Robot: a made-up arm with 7 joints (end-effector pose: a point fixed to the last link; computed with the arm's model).
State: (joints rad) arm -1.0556 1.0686 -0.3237 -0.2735 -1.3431 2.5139 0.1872
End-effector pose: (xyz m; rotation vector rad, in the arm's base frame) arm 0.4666 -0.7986 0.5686 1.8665 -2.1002 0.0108
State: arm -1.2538 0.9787 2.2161 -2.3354 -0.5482 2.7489 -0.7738
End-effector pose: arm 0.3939 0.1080 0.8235 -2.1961 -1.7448 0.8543
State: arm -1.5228 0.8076 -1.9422 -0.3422 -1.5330 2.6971 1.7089
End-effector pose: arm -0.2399 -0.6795 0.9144 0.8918 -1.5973 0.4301
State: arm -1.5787 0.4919 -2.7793 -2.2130 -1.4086 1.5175 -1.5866
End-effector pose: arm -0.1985 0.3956 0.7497 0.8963 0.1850 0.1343
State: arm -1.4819 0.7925 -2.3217 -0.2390 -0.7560 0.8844 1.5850
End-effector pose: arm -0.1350 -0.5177 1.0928 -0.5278 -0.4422 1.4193
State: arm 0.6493 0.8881 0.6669 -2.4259 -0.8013 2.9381 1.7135
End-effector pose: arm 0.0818 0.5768 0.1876 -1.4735 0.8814 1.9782
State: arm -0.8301 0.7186 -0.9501 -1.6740 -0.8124 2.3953 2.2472
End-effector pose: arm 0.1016 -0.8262 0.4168 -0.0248 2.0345 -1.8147
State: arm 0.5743 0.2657 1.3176 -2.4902 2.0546 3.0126 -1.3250
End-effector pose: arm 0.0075 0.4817 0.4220 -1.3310 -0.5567 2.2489
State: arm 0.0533 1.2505 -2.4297 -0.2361 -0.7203 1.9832 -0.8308
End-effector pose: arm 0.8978 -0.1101 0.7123 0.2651 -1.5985 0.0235
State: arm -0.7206 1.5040 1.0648 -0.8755 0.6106 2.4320 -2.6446
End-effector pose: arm 0.9070 -0.3589 0.1663 -2.5149 -1.1405 0.2768
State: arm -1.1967 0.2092 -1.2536 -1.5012 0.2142 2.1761 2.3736
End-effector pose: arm -0.4216 -0.5682 0.8834 1.4116 0.1281 -2.3943
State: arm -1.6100 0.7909 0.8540 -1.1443 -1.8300 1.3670 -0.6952
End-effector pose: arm 0.3493 -0.8811 0.5282 0.9943 -2.1961 -1.9464
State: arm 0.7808 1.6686 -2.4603 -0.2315 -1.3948 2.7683 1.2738
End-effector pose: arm 0.7536 0.4919 0.2769 1.5641 0.5771 0.9165
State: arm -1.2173 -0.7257 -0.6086 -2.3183 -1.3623 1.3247 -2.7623
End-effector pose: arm -0.2732 -0.3472 0.7039 -0.8599 -0.3659 2.5383
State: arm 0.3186 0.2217 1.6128 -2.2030 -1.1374 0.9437 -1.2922
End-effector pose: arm -0.0711 0.5618 0.4756 0.5138 0.0732 -0.5050
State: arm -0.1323 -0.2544 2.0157 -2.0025 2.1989 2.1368 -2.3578
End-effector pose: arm -0.2288 0.6379 0.5888 -0.4849 -2.5145 1.2435
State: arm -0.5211 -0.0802 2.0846 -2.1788 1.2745 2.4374 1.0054
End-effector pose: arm 0.0338 0.6052 0.5984 -0.5546 1.0663 1.8241
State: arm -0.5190 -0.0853 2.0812 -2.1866 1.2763 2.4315 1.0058
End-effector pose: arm 0.0331 0.6047 0.5932 -0.5621 1.0784 1.8199
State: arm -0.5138 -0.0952 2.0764 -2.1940 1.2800 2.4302 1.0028
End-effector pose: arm 0.0307 0.6047 0.5872 -0.5742 1.0840 1.8127
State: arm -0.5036 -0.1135 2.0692 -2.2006 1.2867 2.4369 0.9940
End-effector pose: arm 0.0256 0.6054 0.5801 -0.5944 1.0779 1.7999
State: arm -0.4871 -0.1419 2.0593 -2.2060 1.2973 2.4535 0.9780
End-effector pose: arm 0.0170 0.6067 0.5718 -0.6245 1.0565 1.7809
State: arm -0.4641 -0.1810 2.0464 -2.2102 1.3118 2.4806 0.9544
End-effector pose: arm 0.0049 0.6084 0.5625 -0.6653 1.0177 1.7550
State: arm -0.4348 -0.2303 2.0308 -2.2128 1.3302 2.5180 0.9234
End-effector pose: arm -0.0108 0.6100 0.5529 -0.7162 0.9601 1.7230
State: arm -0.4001 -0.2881 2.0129 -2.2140 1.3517 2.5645 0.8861
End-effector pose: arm -0.0298 0.6108 0.5434 -0.7754 0.8840 1.6854
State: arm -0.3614 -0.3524 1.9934 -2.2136 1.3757 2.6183 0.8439
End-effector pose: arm -0.0516 0.6104 0.5349 -0.8399 0.7911 1.6432
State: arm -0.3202 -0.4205 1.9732 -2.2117 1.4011 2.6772 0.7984
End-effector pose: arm -0.0757 0.6084 0.5277 -0.9065 0.6843 1.5977
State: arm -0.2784 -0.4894 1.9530 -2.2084 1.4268 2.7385 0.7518
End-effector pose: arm -0.1012 0.6046 0.5219 -0.9710 0.5688 1.5502
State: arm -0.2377 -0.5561 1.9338 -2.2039 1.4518 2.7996 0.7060
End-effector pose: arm -0.1272 0.5991 0.5177 -1.0299 0.4501 1.5023
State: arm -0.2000 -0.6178 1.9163 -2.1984 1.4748 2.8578 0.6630
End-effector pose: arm -0.1524 0.5925 0.5147 -1.0805 0.3346 1.4556
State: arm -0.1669 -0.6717 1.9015 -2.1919 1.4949 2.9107 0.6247
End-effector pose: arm -0.1757 0.5854 0.5127 -1.1209 0.2285 1.4129
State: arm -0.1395 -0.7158 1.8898 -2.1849 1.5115 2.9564 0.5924
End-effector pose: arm -0.1961 0.5785 0.5117 -1.1506 0.1372 1.3762
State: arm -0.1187 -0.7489 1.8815 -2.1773 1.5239 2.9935 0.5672
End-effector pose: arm -0.2126 0.5727 0.5114 -1.1702 0.0640 1.3474
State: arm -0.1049 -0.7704 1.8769 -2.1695 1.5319 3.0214 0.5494
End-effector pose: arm -0.2248 0.5686 0.5120 -1.1809 0.0108 1.3278
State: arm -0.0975 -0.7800 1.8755 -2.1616 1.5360 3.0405 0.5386
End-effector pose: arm -0.2326 0.5663 0.5136 -1.1832 -0.0224 1.3180
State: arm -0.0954 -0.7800 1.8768 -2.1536 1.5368 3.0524 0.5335
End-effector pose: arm -0.2367 0.5657 0.5163 -1.1793 -0.0395 1.3165
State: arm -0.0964 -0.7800 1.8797 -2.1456 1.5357 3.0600 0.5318
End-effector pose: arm -0.2398 0.5663 0.5180 -1.1760 -0.0508 1.3167
